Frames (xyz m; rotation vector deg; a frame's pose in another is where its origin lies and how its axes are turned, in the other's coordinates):
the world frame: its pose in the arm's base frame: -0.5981 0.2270 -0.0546 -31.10 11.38 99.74
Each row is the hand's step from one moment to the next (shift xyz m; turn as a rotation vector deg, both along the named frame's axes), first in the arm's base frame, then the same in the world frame.
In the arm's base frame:
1: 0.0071 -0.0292 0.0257 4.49 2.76 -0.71
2: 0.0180 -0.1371 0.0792 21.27 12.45 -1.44
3: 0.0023 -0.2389 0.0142 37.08 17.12 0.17
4: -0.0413 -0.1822 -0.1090 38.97 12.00 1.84
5: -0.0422 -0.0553 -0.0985 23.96 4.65 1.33
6: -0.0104 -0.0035 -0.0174 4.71 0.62 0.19
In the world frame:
1: -0.0384 -0.0036 0.0086 2.07 -4.86 -0.60
2: -0.1591 0.0041 0.0079 8.37 -23.18 -1.40
3: -0.2161 0.0543 -0.0874 9.35 -39.71 -1.99
4: -0.1034 0.1013 -0.1607 3.82 -40.52 -3.13
5: 0.0031 0.0693 -0.0986 -0.13 -24.27 -2.88
6: 0.0065 0.0135 -0.0141 -0.25 -4.69 -0.75

